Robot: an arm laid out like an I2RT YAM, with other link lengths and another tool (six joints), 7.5 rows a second.
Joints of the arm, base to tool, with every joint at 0 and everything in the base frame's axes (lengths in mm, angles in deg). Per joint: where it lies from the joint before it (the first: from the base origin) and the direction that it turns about. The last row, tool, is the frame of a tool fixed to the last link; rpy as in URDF.
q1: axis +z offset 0 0 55.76
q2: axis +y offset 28 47.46 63.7
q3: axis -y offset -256.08 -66.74 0
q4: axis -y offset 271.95 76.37 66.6
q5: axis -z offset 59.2 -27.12 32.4
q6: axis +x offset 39.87 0 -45.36
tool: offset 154 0 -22 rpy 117.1 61.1 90
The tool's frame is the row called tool.
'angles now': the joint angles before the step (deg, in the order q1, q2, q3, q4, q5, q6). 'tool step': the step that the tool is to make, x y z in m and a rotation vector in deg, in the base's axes. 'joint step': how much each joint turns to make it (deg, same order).
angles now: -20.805 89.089 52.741 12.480 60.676 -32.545
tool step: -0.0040 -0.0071 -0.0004 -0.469 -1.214 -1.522
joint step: -1.073 0.537 -0.092 1.602 0.411 0.376
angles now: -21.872 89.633 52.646 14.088 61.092 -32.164
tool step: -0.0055 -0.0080 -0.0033 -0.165 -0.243 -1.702
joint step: -1.267 0.883 0.013 0.949 0.424 0.238
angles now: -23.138 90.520 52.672 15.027 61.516 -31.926
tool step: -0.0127 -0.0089 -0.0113 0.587 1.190 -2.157
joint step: -1.849 0.818 -1.015 0.192 0.262 0.358
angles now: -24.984 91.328 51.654 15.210 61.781 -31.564
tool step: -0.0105 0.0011 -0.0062 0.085 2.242 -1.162
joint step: -0.239 -0.243 -1.506 -0.039 1.207 -0.863
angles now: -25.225 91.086 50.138 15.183 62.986 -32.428
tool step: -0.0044 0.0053 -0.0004 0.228 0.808 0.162
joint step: 0.507 -1.237 -1.064 -1.065 0.369 0.071
